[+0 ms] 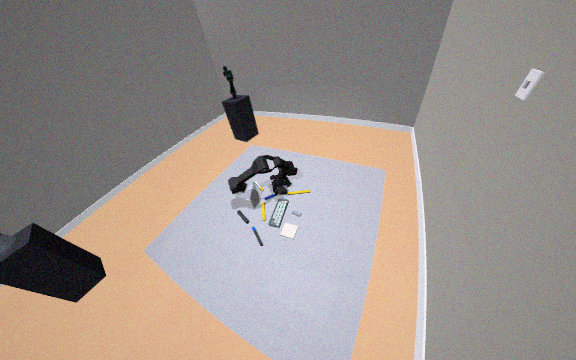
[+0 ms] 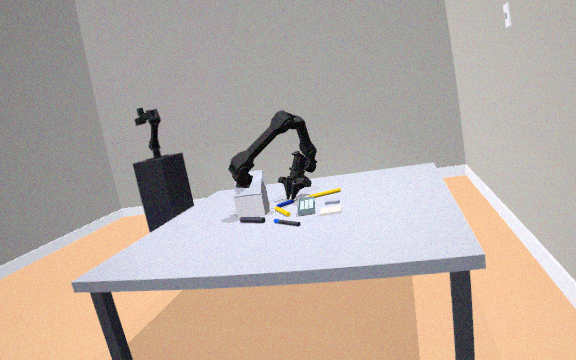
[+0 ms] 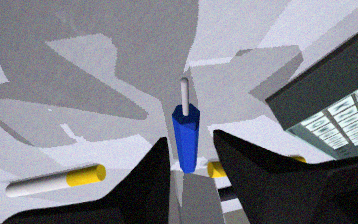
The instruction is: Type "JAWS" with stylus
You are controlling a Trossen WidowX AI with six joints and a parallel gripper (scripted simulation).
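My gripper tip is 10 mm above the stylus. Also, from my gripper tip: grey block 220 mm ahead, 60 mm to the right, 10 mm below; then grey stylus tip 20 mm ahead, 30 mm to the left, 10 mm below; then white marker 150 mm behind, 10 mm to the left, 10 mm below.
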